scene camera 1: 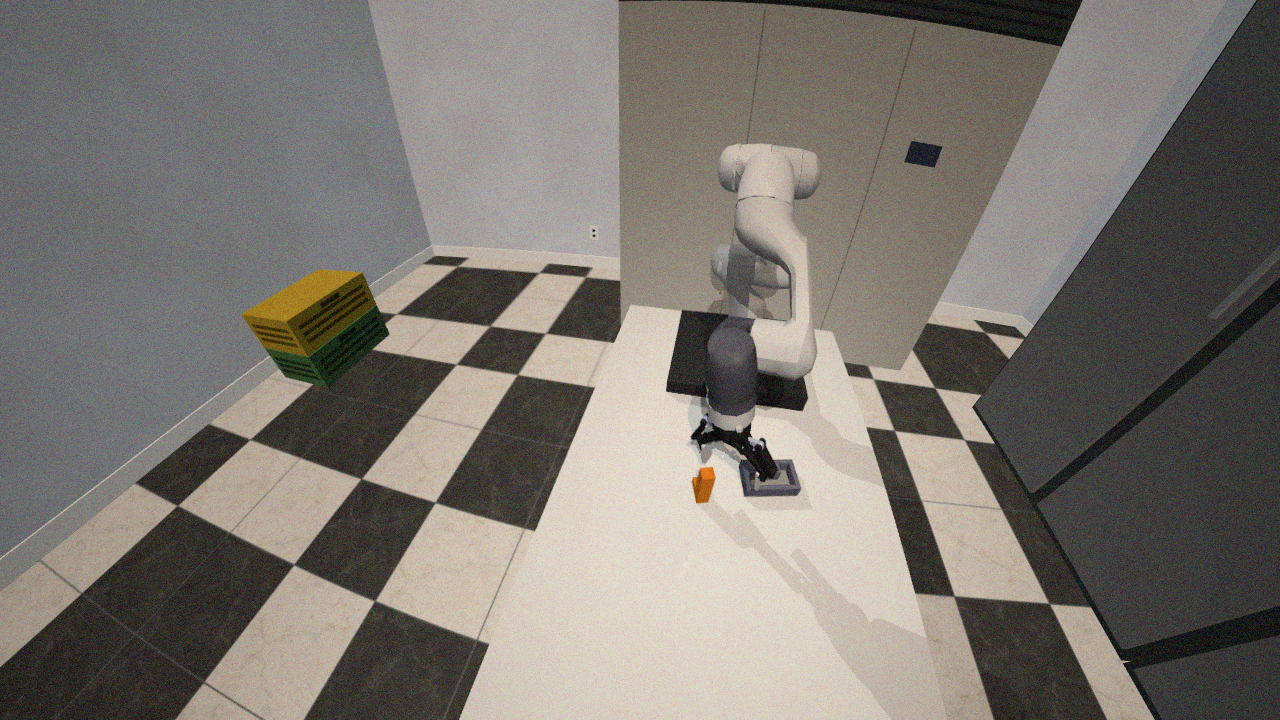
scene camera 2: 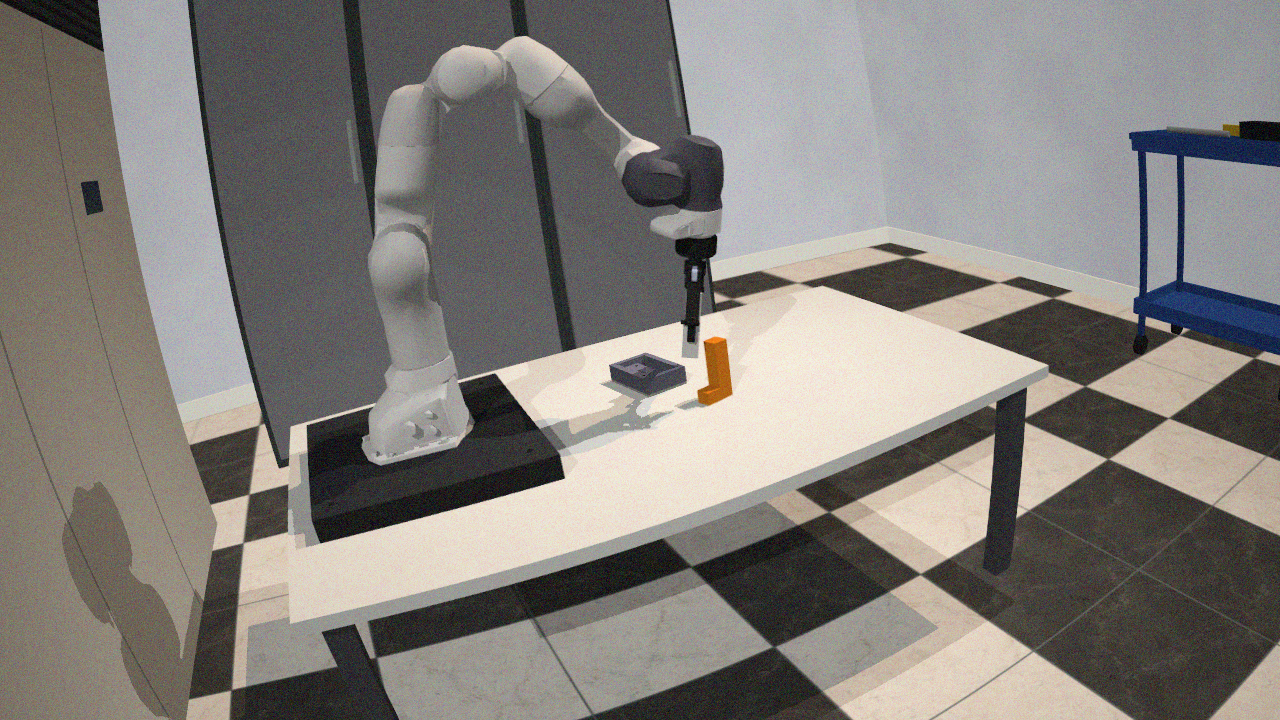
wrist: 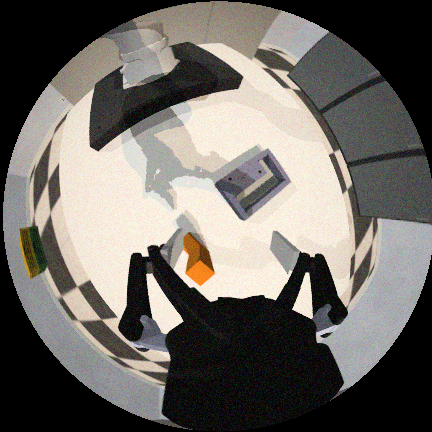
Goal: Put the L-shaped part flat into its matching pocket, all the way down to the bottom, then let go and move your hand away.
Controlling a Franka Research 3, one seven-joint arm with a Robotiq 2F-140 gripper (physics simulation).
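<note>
The orange L-shaped part [scene camera 1: 704, 485] [scene camera 2: 718, 367] [wrist: 200, 271] stands upright on the table, its long leg up and its short foot on the table top. The grey-purple pocket block [scene camera 1: 771, 490] [scene camera 2: 660, 379] [wrist: 281, 168] lies beside it, apart from it; an L-shaped recess shows in the wrist view. My gripper [scene camera 1: 730, 465] [scene camera 2: 690, 343] [wrist: 227, 239] is open and empty, pointing down above the table near the part and block. In the wrist view the part appears inside the finger gap, nearer the left finger. One finger overlaps the block in scene camera 1's view.
The white table [scene camera 1: 626, 626] [scene camera 2: 850, 394] carries the arm's black base plate [scene camera 1: 689, 353] [scene camera 2: 501, 492] [wrist: 165, 100]. Yellow and green crates [scene camera 1: 313, 313] [wrist: 33, 251] stand on the floor by the wall. A blue cart [scene camera 2: 1203, 138] and grey cabinets [scene camera 2: 447, 223] stand beyond the table.
</note>
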